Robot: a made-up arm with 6 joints. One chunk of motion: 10 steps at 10 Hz.
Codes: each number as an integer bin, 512 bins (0 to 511) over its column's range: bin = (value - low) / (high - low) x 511, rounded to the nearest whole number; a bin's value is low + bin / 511 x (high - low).
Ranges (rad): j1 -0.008..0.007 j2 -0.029..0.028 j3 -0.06..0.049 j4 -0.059..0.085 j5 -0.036..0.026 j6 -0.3..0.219
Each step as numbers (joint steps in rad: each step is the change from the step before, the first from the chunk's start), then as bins.
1 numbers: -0.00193 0.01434 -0.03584 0.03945 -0.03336 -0.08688
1 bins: 207 389 113 349 22 210
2 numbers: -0.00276 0.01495 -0.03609 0.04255 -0.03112 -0.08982
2 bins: 179 394 112 360 40 207
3 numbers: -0.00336 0.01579 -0.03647 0.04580 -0.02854 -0.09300
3 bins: 158 402 110 372 61 204
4 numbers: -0.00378 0.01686 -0.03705 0.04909 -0.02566 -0.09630
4 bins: 144 411 108 384 85 201
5 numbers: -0.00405 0.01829 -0.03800 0.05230 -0.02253 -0.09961
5 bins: 135 424 103 395 111 197
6 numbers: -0.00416 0.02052 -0.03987 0.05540 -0.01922 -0.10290
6 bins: 131 444 94 406 138 194
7 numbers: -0.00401 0.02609 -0.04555 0.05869 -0.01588 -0.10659
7 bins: 136 494 68 418 166 190
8 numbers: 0.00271 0.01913 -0.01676 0.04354 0.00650 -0.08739
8 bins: 365 431 203 364 350 209
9 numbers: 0.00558 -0.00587 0.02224 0.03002 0.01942 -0.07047
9 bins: 463 207 386 316 457 226
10 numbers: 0.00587 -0.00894 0.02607 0.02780 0.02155 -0.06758
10 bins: 473 180 404 308 474 229
